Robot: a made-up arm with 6 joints.
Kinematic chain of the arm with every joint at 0, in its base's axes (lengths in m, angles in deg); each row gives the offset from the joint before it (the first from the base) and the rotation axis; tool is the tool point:
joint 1: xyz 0 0 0.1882 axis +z
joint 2: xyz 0 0 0 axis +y
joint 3: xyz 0 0 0.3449 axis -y
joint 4: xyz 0 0 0 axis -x
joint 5: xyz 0.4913 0 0 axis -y
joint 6: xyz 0 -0.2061 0 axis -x
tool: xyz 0 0 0
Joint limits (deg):
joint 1: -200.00..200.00
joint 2: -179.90..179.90
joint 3: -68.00..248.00
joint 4: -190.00..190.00
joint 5: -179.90..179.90
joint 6: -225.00..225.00
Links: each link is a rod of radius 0.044 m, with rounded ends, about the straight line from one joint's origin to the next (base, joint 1, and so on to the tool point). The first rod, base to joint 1, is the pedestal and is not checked.
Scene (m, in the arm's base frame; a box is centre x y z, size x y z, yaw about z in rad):
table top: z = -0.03
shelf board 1: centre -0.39 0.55 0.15 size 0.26 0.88 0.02 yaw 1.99
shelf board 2: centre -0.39 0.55 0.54 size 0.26 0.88 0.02 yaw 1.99
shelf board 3: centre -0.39 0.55 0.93 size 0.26 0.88 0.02 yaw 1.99
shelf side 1: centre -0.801 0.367 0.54 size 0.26 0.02 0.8 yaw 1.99
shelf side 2: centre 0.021 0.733 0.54 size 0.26 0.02 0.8 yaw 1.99
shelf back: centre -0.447 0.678 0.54 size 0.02 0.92 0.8 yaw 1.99
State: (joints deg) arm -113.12 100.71 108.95 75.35 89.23 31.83
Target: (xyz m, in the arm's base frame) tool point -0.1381 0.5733 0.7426
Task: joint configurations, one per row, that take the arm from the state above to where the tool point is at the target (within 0.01 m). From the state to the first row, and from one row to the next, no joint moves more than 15 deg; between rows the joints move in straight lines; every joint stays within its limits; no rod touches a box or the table.
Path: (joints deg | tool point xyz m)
1: -109.45 85.82 109.68 74.51 89.23 31.83 | -0.2893 -0.6539 0.5937
2: -105.78 70.93 110.40 73.67 89.23 31.83 | -0.2134 -0.5419 0.7659
3: -102.11 56.05 111.13 72.83 89.23 31.83 | -0.1446 -0.3841 0.8964
4: -98.45 41.16 111.85 71.99 89.23 31.83 | -0.0931 -0.1929 0.9763
5: -94.78 26.27 112.58 71.15 89.23 31.83 | -0.0655 0.0159 1.0003
6: -91.11 11.38 113.31 70.31 89.23 31.83 | -0.0651 0.2247 0.9669
7: -87.44 -3.51 114.03 69.48 89.23 31.83 | -0.0909 0.4158 0.8788
8: -83.77 -18.40 114.76 68.64 89.23 31.83 | -0.1381 0.5733 0.7425

